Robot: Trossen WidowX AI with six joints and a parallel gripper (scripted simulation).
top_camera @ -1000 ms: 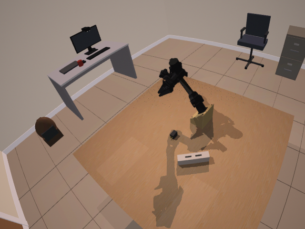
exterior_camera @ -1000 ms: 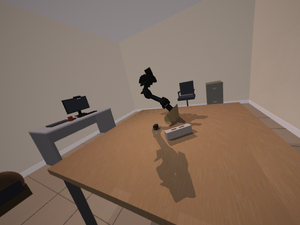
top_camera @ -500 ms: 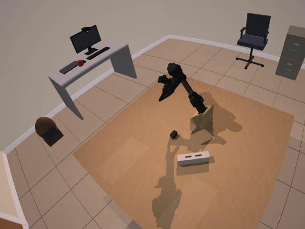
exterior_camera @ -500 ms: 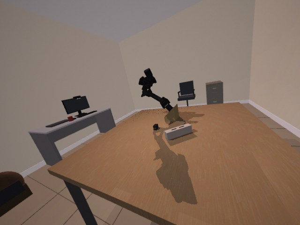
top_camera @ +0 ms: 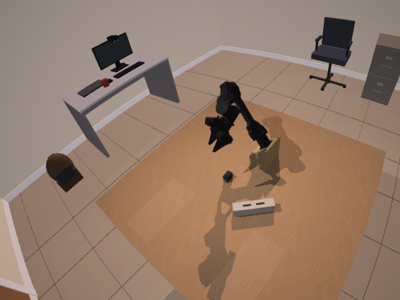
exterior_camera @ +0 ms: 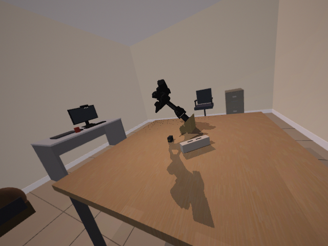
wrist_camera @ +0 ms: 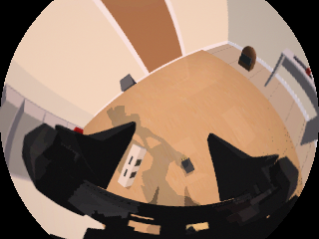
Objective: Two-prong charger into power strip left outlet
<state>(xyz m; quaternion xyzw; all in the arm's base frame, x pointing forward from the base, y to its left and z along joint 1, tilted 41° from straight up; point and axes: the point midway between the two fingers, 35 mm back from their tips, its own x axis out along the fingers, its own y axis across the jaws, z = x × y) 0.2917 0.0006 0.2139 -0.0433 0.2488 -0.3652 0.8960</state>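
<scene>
The two-prong charger lies 26 cm below my gripper tip, 4 cm behind it and 3 cm to the left of it.
</scene>
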